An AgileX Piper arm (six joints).
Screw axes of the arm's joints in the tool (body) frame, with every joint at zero. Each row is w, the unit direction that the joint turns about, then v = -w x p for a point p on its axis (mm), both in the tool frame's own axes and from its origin. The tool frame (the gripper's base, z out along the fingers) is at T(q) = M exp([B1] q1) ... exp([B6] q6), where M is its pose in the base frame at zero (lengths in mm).
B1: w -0.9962 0 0.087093 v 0 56.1 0
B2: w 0 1 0 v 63.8 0 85
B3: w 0 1 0 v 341.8 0 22
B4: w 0 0 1 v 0 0 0
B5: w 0 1 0 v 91 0 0
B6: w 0 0 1 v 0 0 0
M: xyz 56.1 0 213.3 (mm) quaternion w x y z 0.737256 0 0.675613 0
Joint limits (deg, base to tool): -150..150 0..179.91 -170..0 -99.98..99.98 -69.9..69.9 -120..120
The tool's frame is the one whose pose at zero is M.
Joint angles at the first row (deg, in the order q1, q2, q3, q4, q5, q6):
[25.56, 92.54, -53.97, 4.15, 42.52, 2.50]
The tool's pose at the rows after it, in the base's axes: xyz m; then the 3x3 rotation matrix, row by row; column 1 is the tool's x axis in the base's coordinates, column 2 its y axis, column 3 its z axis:
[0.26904 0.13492 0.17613], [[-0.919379 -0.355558 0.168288], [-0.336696 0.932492 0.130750], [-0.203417 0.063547 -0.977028]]
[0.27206 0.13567 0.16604], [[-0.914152 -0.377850 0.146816], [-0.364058 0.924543 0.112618], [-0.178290 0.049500 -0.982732]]
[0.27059 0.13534 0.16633], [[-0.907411 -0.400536 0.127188], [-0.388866 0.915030 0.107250], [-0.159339 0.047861 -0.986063]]
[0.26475 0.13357 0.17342], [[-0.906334 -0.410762 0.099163], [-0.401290 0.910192 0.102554], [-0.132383 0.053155 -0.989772]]
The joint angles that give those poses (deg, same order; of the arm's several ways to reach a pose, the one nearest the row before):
[25.87, 96.28, -53.97, 3.89, 40.70, 2.69]
[25.86, 98.37, -54.19, 3.30, 40.41, 1.57]
[25.87, 98.36, -54.34, 3.53, 41.74, 0.00]
[25.91, 96.88, -54.34, 3.98, 44.82, -0.81]

